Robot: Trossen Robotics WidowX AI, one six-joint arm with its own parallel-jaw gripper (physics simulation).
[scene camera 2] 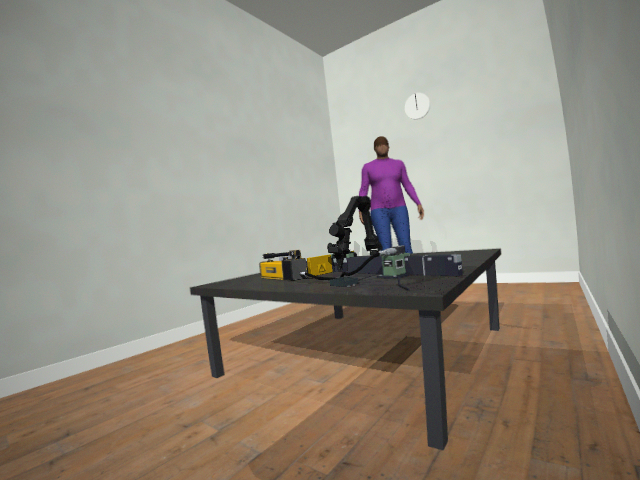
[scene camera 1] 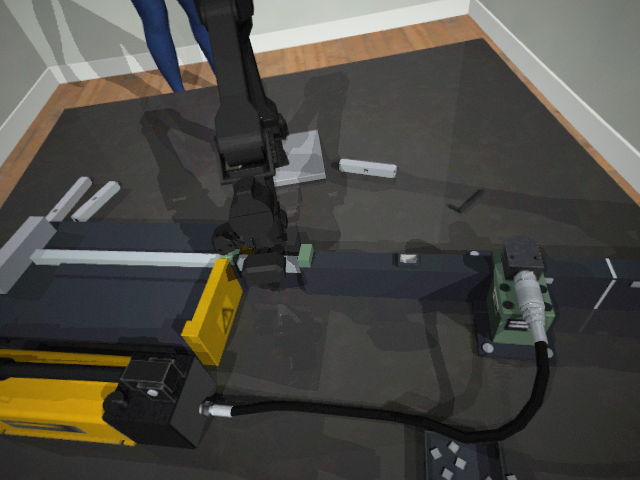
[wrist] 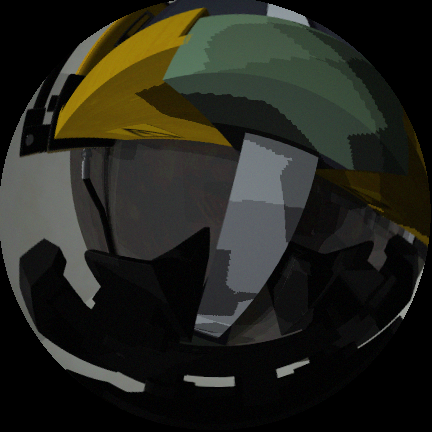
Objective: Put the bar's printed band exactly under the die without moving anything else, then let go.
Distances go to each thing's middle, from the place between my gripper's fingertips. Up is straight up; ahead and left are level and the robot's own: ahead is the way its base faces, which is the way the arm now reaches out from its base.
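My gripper is 290 mm to the left of the yellow and black unit (scene camera 1: 150,398), 120 mm short of it and 50 mm below it. Then there is the connector (scene camera 1: 527,288), which is 320 mm to the left of my hand, 190 mm ahead of it and 90 mm above it.
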